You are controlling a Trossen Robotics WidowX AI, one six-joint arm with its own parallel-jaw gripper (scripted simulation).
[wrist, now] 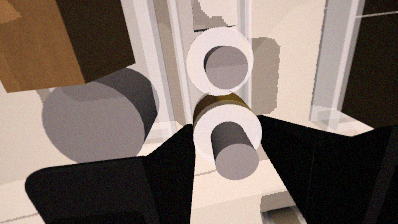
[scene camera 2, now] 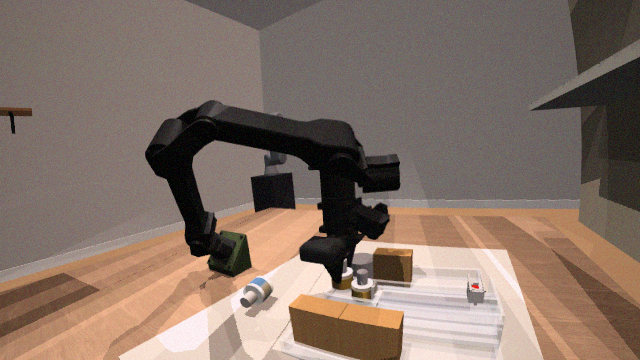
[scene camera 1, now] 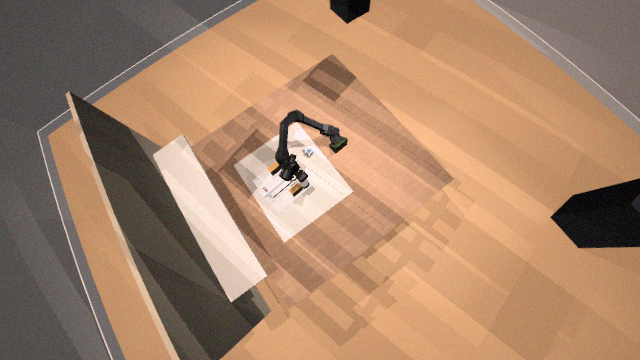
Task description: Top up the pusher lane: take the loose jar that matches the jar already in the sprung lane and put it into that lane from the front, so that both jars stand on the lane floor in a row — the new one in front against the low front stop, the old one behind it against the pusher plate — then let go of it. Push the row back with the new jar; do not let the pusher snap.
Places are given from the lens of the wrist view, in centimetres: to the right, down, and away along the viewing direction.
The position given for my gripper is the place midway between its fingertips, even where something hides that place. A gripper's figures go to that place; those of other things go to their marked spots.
my gripper (wrist: 224, 126): 2, 1, 11
grey cylinder (wrist: 109, 118): -5, 0, 10
